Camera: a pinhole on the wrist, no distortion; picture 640 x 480 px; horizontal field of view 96.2 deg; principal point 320.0 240.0 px. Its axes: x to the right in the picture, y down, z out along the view. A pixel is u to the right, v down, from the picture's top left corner.
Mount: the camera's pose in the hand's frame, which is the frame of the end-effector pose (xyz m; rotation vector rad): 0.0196 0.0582 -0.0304 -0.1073 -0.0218 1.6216
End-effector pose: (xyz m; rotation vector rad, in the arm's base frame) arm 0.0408 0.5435 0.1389 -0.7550 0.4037 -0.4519
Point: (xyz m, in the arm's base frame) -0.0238 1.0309 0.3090
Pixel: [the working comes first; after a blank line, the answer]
In the camera's frame: 0.1117 0.3224 0.4166

397 462
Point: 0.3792 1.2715 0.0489
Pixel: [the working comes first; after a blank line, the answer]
In the camera's frame: 0.5302 0.0299 0.5817

582 255
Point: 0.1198 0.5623 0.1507
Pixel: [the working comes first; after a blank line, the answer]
In the camera's frame: -0.0420 -0.0389 0.0832

175 106
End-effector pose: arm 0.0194 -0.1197 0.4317 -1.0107 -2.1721 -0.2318
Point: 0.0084 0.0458 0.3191
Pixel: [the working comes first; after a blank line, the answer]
In the camera's frame: 0.0493 -0.0261 0.1912

394 201
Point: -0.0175 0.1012 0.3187
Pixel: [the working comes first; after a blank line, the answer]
In the camera's frame: 0.0637 -0.0740 0.2265

401 146
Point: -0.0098 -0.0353 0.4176
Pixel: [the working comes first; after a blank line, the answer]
In the camera's frame: -0.0272 -0.0400 0.0885

232 110
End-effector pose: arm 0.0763 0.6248 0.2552 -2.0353 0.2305 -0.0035
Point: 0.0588 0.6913 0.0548
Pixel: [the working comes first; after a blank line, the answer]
In the camera's frame: 0.0833 0.0087 0.1856

449 253
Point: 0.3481 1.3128 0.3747
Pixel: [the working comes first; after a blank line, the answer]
In the camera's frame: -0.5500 -0.1427 0.5708

43 168
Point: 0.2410 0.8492 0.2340
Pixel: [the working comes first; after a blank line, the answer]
In the camera's frame: -0.1843 -0.1181 0.2363

96 97
